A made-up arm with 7 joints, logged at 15 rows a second.
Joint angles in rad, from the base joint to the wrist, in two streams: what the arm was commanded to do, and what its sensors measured. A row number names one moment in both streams.
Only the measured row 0 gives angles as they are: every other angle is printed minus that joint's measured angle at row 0.
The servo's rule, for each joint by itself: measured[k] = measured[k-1] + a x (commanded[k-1-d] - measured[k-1]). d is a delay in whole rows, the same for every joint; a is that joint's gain. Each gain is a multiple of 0.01, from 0.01 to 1. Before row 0 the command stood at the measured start. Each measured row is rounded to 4 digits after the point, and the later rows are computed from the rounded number. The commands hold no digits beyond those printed.
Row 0, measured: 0.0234, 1.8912, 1.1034, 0.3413, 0.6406, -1.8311, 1.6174
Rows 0 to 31, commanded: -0.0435, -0.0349, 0.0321, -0.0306, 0.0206, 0.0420, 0.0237; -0.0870, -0.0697, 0.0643, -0.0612, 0.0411, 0.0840, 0.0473; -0.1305, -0.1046, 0.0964, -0.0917, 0.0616, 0.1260, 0.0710; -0.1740, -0.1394, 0.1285, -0.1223, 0.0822, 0.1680, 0.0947; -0.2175, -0.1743, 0.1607, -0.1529, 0.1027, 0.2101, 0.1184; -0.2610, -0.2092, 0.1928, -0.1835, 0.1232, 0.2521, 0.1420; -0.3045, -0.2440, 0.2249, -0.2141, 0.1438, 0.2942, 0.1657; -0.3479, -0.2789, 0.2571, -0.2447, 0.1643, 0.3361, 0.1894; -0.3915, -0.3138, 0.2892, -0.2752, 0.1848, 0.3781, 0.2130; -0.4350, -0.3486, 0.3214, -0.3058, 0.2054, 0.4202, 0.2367; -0.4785, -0.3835, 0.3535, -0.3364, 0.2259, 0.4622, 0.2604; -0.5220, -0.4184, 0.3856, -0.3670, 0.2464, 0.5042, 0.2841; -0.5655, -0.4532, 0.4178, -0.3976, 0.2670, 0.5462, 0.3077; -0.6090, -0.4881, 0.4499, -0.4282, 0.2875, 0.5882, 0.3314; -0.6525, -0.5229, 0.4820, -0.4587, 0.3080, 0.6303, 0.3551; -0.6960, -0.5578, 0.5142, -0.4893, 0.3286, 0.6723, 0.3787; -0.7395, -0.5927, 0.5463, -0.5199, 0.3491, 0.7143, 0.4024; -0.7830, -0.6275, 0.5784, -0.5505, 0.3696, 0.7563, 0.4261; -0.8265, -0.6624, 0.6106, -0.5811, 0.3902, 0.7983, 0.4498; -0.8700, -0.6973, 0.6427, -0.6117, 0.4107, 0.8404, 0.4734; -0.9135, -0.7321, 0.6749, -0.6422, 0.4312, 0.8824, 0.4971; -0.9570, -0.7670, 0.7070, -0.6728, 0.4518, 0.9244, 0.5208; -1.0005, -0.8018, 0.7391, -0.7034, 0.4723, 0.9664, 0.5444; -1.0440, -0.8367, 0.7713, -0.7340, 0.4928, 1.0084, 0.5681; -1.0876, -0.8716, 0.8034, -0.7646, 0.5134, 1.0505, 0.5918; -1.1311, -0.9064, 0.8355, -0.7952, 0.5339, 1.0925, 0.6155; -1.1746, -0.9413, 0.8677, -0.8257, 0.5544, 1.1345, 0.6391; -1.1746, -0.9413, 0.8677, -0.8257, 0.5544, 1.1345, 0.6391; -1.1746, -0.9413, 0.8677, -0.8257, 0.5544, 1.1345, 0.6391; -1.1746, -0.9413, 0.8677, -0.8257, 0.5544, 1.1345, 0.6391; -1.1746, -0.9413, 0.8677, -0.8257, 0.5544, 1.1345, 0.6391; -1.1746, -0.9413, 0.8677, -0.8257, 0.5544, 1.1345, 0.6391
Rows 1 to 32, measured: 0.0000, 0.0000, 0.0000, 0.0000, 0.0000, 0.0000, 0.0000; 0.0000, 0.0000, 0.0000, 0.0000, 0.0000, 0.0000, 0.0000; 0.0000, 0.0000, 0.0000, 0.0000, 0.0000, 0.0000, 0.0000; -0.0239, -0.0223, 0.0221, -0.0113, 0.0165, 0.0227, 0.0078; -0.0586, -0.0526, 0.0512, -0.0298, 0.0362, 0.0558, 0.0208; -0.0981, -0.0859, 0.0824, -0.0527, 0.0565, 0.0937, 0.0374; -0.1398, -0.1201, 0.1142, -0.0785, 0.0771, 0.1338, 0.0563; -0.1825, -0.1548, 0.1463, -0.1060, 0.0976, 0.1750, 0.0768; -0.2257, -0.1896, 0.1784, -0.1347, 0.1181, 0.2166, 0.0983; -0.2690, -0.2244, 0.2105, -0.1641, 0.1387, 0.2585, 0.1205; -0.3124, -0.2593, 0.2427, -0.1939, 0.1592, 0.3004, 0.1432; -0.3559, -0.2942, 0.2748, -0.2240, 0.1797, 0.3424, 0.1662; -0.3994, -0.3290, 0.3070, -0.2543, 0.2003, 0.3844, 0.1895; -0.4429, -0.3639, 0.3391, -0.2847, 0.2208, 0.4264, 0.2129; -0.4864, -0.3988, 0.3712, -0.3152, 0.2413, 0.4684, 0.2364; -0.5299, -0.4336, 0.4034, -0.3457, 0.2619, 0.5104, 0.2599; -0.5734, -0.4685, 0.4355, -0.3762, 0.2824, 0.5524, 0.2835; -0.6169, -0.5033, 0.4676, -0.4067, 0.3029, 0.5945, 0.3071; -0.6604, -0.5382, 0.4998, -0.4373, 0.3235, 0.6365, 0.3307; -0.7039, -0.5731, 0.5319, -0.4679, 0.3440, 0.6785, 0.3544; -0.7474, -0.6079, 0.5640, -0.4985, 0.3645, 0.7205, 0.3781; -0.7909, -0.6428, 0.5962, -0.5291, 0.3851, 0.7625, 0.4018; -0.8344, -0.6777, 0.6283, -0.5597, 0.4056, 0.8046, 0.4254; -0.8779, -0.7125, 0.6605, -0.5902, 0.4261, 0.8466, 0.4491; -0.9214, -0.7474, 0.6926, -0.6208, 0.4467, 0.8886, 0.4728; -0.9649, -0.7822, 0.7247, -0.6514, 0.4672, 0.9306, 0.4964; -1.0084, -0.8171, 0.7569, -0.6820, 0.4877, 0.9726, 0.5201; -1.0520, -0.8520, 0.7890, -0.7126, 0.5083, 1.0147, 0.5438; -1.0955, -0.8868, 0.8211, -0.7432, 0.5288, 1.0567, 0.5675; -1.1390, -0.9217, 0.8533, -0.7737, 0.5493, 1.0987, 0.5911; -1.1586, -0.9342, 0.8632, -0.7929, 0.5534, 1.1180, 0.6069; -1.1674, -0.9387, 0.8663, -0.8050, 0.5542, 1.1269, 0.6175
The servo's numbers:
d 3
a 0.55 0.64 0.69 0.37 0.80 0.54 0.33

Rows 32 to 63, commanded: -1.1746, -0.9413, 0.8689, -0.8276, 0.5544, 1.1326, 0.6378; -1.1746, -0.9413, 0.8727, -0.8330, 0.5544, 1.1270, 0.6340; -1.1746, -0.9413, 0.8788, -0.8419, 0.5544, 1.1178, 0.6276; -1.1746, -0.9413, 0.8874, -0.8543, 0.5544, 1.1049, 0.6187; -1.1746, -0.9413, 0.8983, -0.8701, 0.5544, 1.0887, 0.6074; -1.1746, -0.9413, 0.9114, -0.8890, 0.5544, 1.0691, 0.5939; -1.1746, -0.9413, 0.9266, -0.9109, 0.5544, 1.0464, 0.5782; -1.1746, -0.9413, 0.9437, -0.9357, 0.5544, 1.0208, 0.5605; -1.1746, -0.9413, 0.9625, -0.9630, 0.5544, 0.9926, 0.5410; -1.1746, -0.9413, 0.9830, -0.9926, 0.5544, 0.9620, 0.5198; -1.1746, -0.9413, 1.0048, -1.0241, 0.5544, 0.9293, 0.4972; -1.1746, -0.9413, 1.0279, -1.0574, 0.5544, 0.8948, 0.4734; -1.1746, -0.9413, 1.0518, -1.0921, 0.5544, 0.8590, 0.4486; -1.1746, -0.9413, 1.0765, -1.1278, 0.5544, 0.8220, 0.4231; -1.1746, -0.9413, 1.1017, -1.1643, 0.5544, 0.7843, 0.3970; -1.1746, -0.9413, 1.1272, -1.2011, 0.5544, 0.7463, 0.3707; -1.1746, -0.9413, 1.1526, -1.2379, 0.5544, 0.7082, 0.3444; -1.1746, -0.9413, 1.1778, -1.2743, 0.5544, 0.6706, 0.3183; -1.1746, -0.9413, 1.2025, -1.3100, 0.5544, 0.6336, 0.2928; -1.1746, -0.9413, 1.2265, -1.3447, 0.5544, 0.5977, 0.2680; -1.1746, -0.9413, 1.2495, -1.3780, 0.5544, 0.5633, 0.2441; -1.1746, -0.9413, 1.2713, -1.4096, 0.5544, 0.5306, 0.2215; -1.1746, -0.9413, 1.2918, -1.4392, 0.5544, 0.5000, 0.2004; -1.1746, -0.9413, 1.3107, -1.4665, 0.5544, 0.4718, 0.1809; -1.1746, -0.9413, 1.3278, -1.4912, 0.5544, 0.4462, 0.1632; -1.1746, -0.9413, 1.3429, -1.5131, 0.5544, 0.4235, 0.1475; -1.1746, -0.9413, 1.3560, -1.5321, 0.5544, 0.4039, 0.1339; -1.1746, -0.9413, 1.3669, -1.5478, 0.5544, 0.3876, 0.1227; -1.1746, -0.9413, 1.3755, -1.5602, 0.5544, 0.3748, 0.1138; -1.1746, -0.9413, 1.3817, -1.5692, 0.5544, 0.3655, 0.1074; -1.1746, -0.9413, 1.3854, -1.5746, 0.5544, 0.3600, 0.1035; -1.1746, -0.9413, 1.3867, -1.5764, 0.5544, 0.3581, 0.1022
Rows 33 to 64, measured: -1.1714, -0.9404, 0.8673, -0.8127, 0.5544, 1.1310, 0.6246; -1.1732, -0.9410, 0.8676, -0.8175, 0.5544, 1.1329, 0.6294; -1.1740, -0.9412, 0.8677, -0.8205, 0.5544, 1.1338, 0.6326; -1.1743, -0.9413, 0.8685, -0.8231, 0.5544, 1.1332, 0.6343; -1.1745, -0.9413, 0.8714, -0.8268, 0.5544, 1.1299, 0.6342; -1.1746, -0.9413, 0.8765, -0.8324, 0.5544, 1.1234, 0.6320; -1.1746, -0.9413, 0.8840, -0.8405, 0.5544, 1.1134, 0.6276; -1.1746, -0.9413, 0.8939, -0.8515, 0.5544, 1.1001, 0.6209; -1.1746, -0.9413, 0.9060, -0.8654, 0.5544, 1.0834, 0.6120; -1.1746, -0.9413, 0.9202, -0.8822, 0.5544, 1.0634, 0.6008; -1.1746, -0.9413, 0.9364, -0.9020, 0.5544, 1.0404, 0.5875; -1.1746, -0.9413, 0.9544, -0.9246, 0.5544, 1.0146, 0.5722; -1.1746, -0.9413, 0.9741, -0.9498, 0.5544, 0.9862, 0.5549; -1.1746, -0.9413, 0.9953, -0.9773, 0.5544, 0.9555, 0.5359; -1.1746, -0.9413, 1.0178, -1.0069, 0.5544, 0.9227, 0.5153; -1.1746, -0.9413, 1.0413, -1.0384, 0.5544, 0.8883, 0.4933; -1.1746, -0.9413, 1.0656, -1.0715, 0.5544, 0.8525, 0.4701; -1.1746, -0.9413, 1.0905, -1.1058, 0.5544, 0.8157, 0.4460; -1.1746, -0.9413, 1.1158, -1.1411, 0.5544, 0.7782, 0.4212; -1.1746, -0.9413, 1.1412, -1.1769, 0.5544, 0.7404, 0.3959; -1.1746, -0.9413, 1.1665, -1.2129, 0.5544, 0.7027, 0.3703; -1.1746, -0.9413, 1.1913, -1.2488, 0.5544, 0.6654, 0.3447; -1.1746, -0.9413, 1.2156, -1.2843, 0.5544, 0.6288, 0.3194; -1.1746, -0.9413, 1.2390, -1.3190, 0.5544, 0.5934, 0.2946; -1.1746, -0.9413, 1.2613, -1.3525, 0.5544, 0.5595, 0.2705; -1.1746, -0.9413, 1.2823, -1.3846, 0.5544, 0.5274, 0.2474; -1.1746, -0.9413, 1.3019, -1.4149, 0.5544, 0.4974, 0.2255; -1.1746, -0.9413, 1.3198, -1.4431, 0.5544, 0.4698, 0.2049; -1.1746, -0.9413, 1.3357, -1.4690, 0.5544, 0.4448, 0.1860; -1.1746, -0.9413, 1.3497, -1.4923, 0.5544, 0.4227, 0.1688; -1.1746, -0.9413, 1.3616, -1.5128, 0.5544, 0.4037, 0.1536; -1.1746, -0.9413, 1.3712, -1.5303, 0.5544, 0.3881, 0.1405
